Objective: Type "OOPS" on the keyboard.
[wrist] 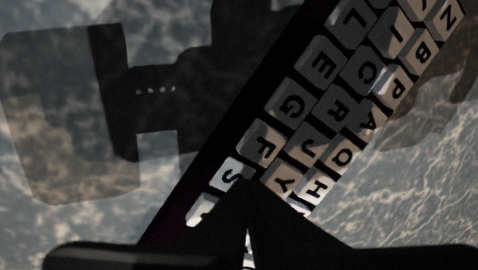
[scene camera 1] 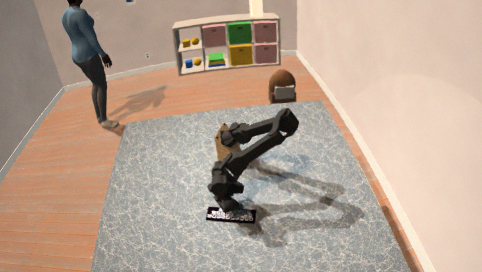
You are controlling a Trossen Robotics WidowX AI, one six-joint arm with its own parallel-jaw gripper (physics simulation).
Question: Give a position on an S key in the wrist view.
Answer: At 231, 170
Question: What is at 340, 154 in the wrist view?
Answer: A Q key.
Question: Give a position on a Y key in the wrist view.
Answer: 281, 177
